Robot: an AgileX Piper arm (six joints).
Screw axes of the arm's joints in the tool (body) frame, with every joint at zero. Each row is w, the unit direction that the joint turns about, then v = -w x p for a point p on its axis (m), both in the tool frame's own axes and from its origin. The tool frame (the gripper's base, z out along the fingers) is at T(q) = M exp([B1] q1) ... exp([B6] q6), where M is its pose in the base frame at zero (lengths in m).
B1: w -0.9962 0 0.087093 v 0.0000 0.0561 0.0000
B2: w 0 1 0 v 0.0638 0.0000 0.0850
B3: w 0 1 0 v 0.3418 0.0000 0.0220
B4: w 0 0 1 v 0.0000 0.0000 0.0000
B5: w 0 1 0 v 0.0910 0.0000 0.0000
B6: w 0 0 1 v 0.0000 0.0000 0.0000
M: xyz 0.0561 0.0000 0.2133 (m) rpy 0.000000 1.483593 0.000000 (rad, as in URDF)
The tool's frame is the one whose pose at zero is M.
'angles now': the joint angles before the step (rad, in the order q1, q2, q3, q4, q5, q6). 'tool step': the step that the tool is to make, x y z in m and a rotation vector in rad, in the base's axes. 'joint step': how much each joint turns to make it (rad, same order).
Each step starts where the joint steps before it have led.
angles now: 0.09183 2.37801 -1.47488 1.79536 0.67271 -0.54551
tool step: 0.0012 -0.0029 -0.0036 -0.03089 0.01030 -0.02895
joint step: 0.00004 0.00282 0.00027 0.00011 -0.04276 0.00081
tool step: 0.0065 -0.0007 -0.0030 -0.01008 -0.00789 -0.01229
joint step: -0.00017 0.02154 -0.03302 0.00025 -0.01675 0.00143
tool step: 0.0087 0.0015 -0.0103 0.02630 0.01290 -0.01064
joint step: 0.00022 0.05053 -0.05570 0.00154 0.00840 0.03098
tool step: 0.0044 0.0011 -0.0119 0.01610 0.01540 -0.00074
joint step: -0.00011 0.04326 -0.03612 -0.00028 0.01033 0.01582
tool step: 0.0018 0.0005 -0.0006 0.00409 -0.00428 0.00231
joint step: 0.00007 0.00754 -0.01182 0.00011 0.00418 0.00101
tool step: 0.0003 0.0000 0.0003 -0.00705 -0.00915 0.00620
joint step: -0.00011 0.00019 -0.00154 -0.00023 0.00034 -0.01214
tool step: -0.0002 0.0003 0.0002 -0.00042 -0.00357 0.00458
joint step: 0.00018 -0.00031 0.00057 0.00050 0.00330 -0.00522
